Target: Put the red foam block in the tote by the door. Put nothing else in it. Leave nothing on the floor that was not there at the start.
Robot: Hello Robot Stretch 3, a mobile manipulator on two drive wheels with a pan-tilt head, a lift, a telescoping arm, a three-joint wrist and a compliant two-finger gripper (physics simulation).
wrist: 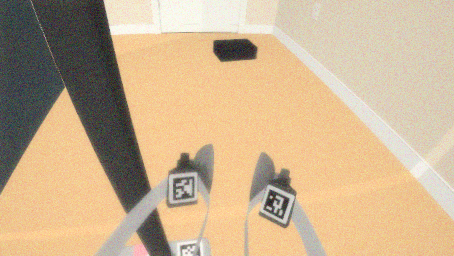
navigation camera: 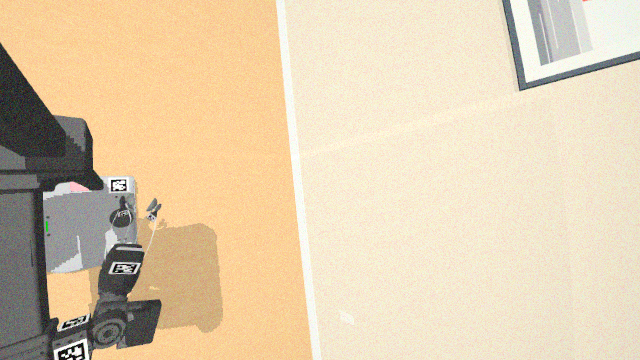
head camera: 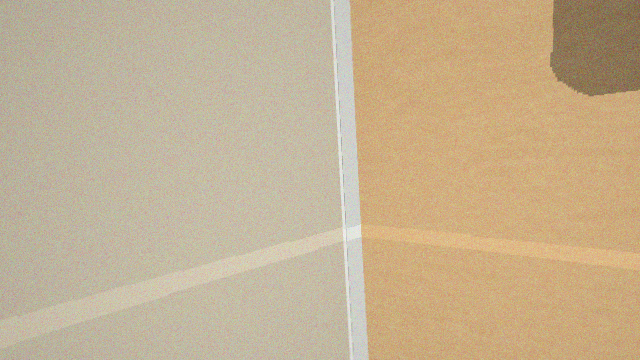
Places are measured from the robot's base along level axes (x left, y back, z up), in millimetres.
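Where they show: gripper, fingertip midpoint: (navigation camera: 143, 196).
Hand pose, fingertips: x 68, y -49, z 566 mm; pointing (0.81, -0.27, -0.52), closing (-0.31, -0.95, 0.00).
After its pixels a point has its place.
My gripper (navigation camera: 138, 204) {x 68, y -49, z 566 mm} (wrist: 234, 165) {x 68, y -49, z 566 mm} is open, with no object between its two fingertips. In the navigation camera it hangs over the front edge of my grey base. A low black box (wrist: 235, 50) stands on the floor in front of the white door, far ahead in the wrist view; it may be the tote, but its inside cannot be made out. The red foam block cannot be made out in the views. A small pink patch (navigation camera: 77, 187) {x 127, y 115, z 161 mm} (wrist: 139, 250) shows on my base.
A wall with a white baseboard (head camera: 351, 150) {x 33, y -1034, z 33 mm} (navigation camera: 297, 165) {x 252, y -1028, z 72 mm} (wrist: 350, 105) runs along the right of the wrist view. The white door (wrist: 200, 15) is at the far end. My black mast (wrist: 95, 90) and a large dark panel (wrist: 22, 95) stand at left. A framed picture (navigation camera: 555, 76) {x 364, y -1015, z 1459 mm} hangs on the wall.
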